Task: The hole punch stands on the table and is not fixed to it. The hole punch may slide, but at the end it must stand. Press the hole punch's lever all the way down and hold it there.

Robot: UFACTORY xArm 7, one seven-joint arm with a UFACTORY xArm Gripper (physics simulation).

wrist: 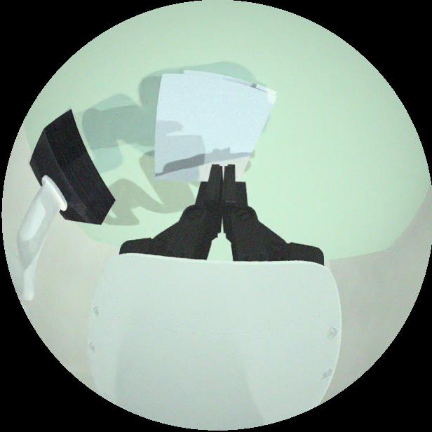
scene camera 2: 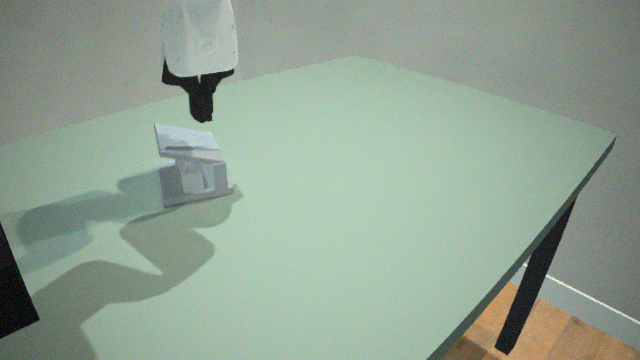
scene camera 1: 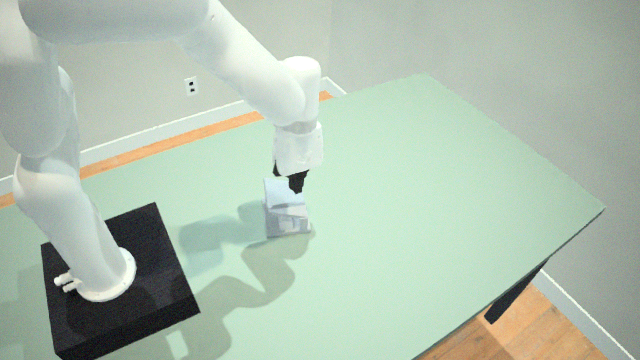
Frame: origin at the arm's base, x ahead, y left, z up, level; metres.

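Seen in the pictures: gripper, between the fingertips: (scene camera 2: 202,120) (scene camera 1: 295,189); arm's base, origin of its link: (scene camera 1: 106,274).
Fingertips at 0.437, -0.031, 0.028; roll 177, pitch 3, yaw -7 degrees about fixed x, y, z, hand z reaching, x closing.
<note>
Offsets run from my fingertips to a thing's top centre, as dx, dy, dz. "*": to the spot under its first point. Level surfaces: height alone.
The grey hole punch @(* -0.059, +0.006, -0.094) (scene camera 1: 273,225) (scene camera 2: 171,187) stands upright on the table. Its broad pale lever @(-0.014, +0.024, -0.021) (scene camera 1: 278,191) (scene camera 2: 186,136) (wrist: 210,110) is raised and slanted, with a gap between it and the base in scene camera 2's view. My gripper (scene camera 1: 297,192) (scene camera 2: 203,120) (wrist: 224,180) is shut and empty, its fingertips pointing down. In scene camera 2's view the fingertips are a little above the lever, apart from it. In the wrist view they overlap the lever's near edge, which hides part of it. The wrist view hides most of the base under the lever.
The green table @(dz -0.106) (scene camera 1: 425,200) (scene camera 2: 375,200) (wrist: 310,200) carries the hole punch. The arm's black base block (scene camera 1: 150,265) (scene camera 2: 12,295) (wrist: 80,165) is to the left of the punch. Shadows of the arm fall on the table around the punch. A grey wall is behind the table.
</note>
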